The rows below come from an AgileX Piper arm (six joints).
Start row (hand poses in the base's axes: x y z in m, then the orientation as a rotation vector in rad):
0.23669, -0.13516, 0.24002, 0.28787, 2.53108, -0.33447
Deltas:
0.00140, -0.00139, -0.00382, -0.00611, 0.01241, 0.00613
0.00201, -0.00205, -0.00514, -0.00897, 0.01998, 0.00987
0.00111, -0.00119, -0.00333, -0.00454, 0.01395, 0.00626
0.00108, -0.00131, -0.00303, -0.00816, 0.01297, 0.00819
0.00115, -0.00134, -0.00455, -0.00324, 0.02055, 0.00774
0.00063, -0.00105, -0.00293, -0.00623, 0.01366, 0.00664
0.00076, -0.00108, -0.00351, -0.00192, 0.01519, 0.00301
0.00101, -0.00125, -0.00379, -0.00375, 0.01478, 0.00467
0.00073, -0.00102, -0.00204, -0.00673, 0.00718, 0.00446
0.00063, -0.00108, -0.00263, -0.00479, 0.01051, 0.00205
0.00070, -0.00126, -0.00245, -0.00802, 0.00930, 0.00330
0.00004, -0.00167, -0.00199, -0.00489, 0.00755, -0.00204
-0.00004, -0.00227, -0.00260, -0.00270, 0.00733, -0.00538
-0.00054, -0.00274, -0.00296, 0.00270, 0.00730, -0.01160
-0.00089, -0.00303, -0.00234, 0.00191, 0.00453, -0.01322
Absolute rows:
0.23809, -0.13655, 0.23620, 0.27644, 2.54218, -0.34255
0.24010, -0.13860, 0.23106, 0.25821, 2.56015, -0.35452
0.24121, -0.13979, 0.22773, 0.24683, 2.57300, -0.36096
0.24229, -0.14110, 0.22470, 0.23167, 2.58401, -0.37113
0.24344, -0.14244, 0.22015, 0.21773, 2.60356, -0.37674
0.24407, -0.14349, 0.21722, 0.20502, 2.61553, -0.38524
0.24483, -0.14457, 0.21371, 0.19824, 2.62999, -0.38972
0.24584, -0.14582, 0.20992, 0.18865, 2.64357, -0.39597
0.24657, -0.14684, 0.20788, 0.17948, 2.64892, -0.40475
0.24720, -0.14792, 0.20525, 0.17358, 2.65801, -0.41242
0.24790, -0.14918, 0.20280, 0.16517, 2.66504, -0.42376
0.24794, -0.15085, 0.20081, 0.16513, 2.67124, -0.43234
0.24790, -0.15312, 0.19821, 0.17028, 2.67786, -0.43904
0.24736, -0.15586, 0.19525, 0.18544, 2.68600, -0.44048
0.24647, -0.15889, 0.19291, 0.20310, 2.69117, -0.44289

